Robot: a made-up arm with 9 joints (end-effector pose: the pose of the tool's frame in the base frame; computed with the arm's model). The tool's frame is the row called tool. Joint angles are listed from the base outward.
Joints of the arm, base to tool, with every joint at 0 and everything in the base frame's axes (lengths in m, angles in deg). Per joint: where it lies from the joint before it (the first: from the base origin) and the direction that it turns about. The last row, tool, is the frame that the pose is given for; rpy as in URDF.
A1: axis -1 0 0 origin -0.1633 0.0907 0.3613
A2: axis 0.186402 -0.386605 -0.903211 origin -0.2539 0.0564 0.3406
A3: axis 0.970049 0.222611 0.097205 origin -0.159 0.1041 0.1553
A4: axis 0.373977 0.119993 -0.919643 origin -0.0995 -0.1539 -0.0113
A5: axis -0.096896 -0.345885 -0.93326 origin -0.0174 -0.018 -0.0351
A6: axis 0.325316 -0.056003 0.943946 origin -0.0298 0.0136 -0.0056
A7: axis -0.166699 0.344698 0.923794 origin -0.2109 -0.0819 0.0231
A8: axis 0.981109 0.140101 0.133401 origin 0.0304 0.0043 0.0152
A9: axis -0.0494 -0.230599 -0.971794 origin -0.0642 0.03 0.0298
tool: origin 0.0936 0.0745 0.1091 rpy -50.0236 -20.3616 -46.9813
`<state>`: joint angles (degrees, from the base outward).
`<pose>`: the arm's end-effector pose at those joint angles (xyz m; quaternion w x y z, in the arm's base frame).
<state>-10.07 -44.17 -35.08 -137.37 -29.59 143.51 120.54 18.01 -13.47</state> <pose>-0.6361 0.0100 0.6902 0.4746 -0.7009 -0.5191 0.1185</pose>
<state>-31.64 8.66 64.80 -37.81 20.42 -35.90 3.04 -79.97 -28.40</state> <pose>-0.8249 0.1651 0.8069 0.7841 -0.5172 0.1540 -0.3065</pose>
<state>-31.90 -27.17 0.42 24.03 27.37 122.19 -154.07 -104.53 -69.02</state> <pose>-0.4337 -0.1839 0.5840 0.7652 -0.3935 0.4794 0.1727</pose>
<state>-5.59 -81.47 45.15 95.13 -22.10 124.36 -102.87 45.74 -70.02</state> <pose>-0.5624 -0.3934 0.7296 0.6152 0.5369 0.4592 -0.3498</pose>
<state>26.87 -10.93 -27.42 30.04 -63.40 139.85 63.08 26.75 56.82</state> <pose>-0.5389 0.3040 0.8639 0.5429 -0.0335 -0.0160 0.8390</pose>
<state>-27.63 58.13 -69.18 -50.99 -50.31 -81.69 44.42 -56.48 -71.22</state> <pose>-0.9995 0.3461 0.9389 0.0555 -0.7610 0.4058 0.5031</pose>
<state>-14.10 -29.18 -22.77 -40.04 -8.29 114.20 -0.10 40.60 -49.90</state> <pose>-0.3428 -0.0369 1.0181 0.0491 0.1503 0.1899 0.9690</pose>
